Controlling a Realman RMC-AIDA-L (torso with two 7-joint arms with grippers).
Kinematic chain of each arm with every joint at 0, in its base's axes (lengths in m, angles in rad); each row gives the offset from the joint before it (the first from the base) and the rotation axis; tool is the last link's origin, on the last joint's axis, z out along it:
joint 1: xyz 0 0 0.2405 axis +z
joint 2: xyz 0 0 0 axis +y
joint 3: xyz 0 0 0.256 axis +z
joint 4: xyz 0 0 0 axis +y
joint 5: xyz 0 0 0.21 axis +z
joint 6: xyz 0 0 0 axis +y
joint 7: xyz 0 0 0.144 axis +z
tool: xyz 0 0 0
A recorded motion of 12 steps. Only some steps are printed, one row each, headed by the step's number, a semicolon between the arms.
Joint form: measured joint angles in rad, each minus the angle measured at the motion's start. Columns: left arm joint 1, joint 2, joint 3, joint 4, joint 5, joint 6, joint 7; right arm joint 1, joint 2, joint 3, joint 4, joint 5, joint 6, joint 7.
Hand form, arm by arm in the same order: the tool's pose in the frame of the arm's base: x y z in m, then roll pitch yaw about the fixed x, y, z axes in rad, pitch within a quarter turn. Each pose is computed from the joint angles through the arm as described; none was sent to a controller.
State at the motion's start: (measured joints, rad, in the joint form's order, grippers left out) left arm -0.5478 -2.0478 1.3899 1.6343 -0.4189 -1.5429 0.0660; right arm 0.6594 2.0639 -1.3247 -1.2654 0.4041 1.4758 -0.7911
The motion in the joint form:
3: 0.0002 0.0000 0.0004 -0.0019 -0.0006 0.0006 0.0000; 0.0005 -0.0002 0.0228 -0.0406 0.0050 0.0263 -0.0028
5: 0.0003 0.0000 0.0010 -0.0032 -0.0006 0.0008 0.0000; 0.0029 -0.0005 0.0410 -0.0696 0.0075 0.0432 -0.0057
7: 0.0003 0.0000 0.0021 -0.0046 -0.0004 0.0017 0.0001; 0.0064 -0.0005 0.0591 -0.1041 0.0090 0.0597 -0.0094
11: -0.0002 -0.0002 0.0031 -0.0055 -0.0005 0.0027 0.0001; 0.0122 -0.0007 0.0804 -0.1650 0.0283 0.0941 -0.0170
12: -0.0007 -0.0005 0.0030 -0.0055 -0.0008 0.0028 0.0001; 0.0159 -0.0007 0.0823 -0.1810 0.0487 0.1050 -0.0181
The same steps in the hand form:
3: -0.1576 0.3640 0.0529 -2.4509 -0.1689 0.9810; 0.1895 0.3831 0.0250 -2.5726 -0.3028 -0.5784
5: -0.1579 0.3640 0.0526 -2.4512 -0.1680 0.9819; 0.1842 0.3840 0.0313 -2.5673 -0.2879 -0.5686
7: -0.1581 0.3640 0.0523 -2.4511 -0.1670 0.9820; 0.1774 0.3851 0.0383 -2.5584 -0.2724 -0.5532
11: -0.1579 0.3641 0.0519 -2.4515 -0.1665 0.9812; 0.1637 0.3844 0.0476 -2.5611 -0.2485 -0.5150
12: -0.1576 0.3642 0.0518 -2.4521 -0.1667 0.9808; 0.1573 0.3835 0.0482 -2.5759 -0.2369 -0.4958

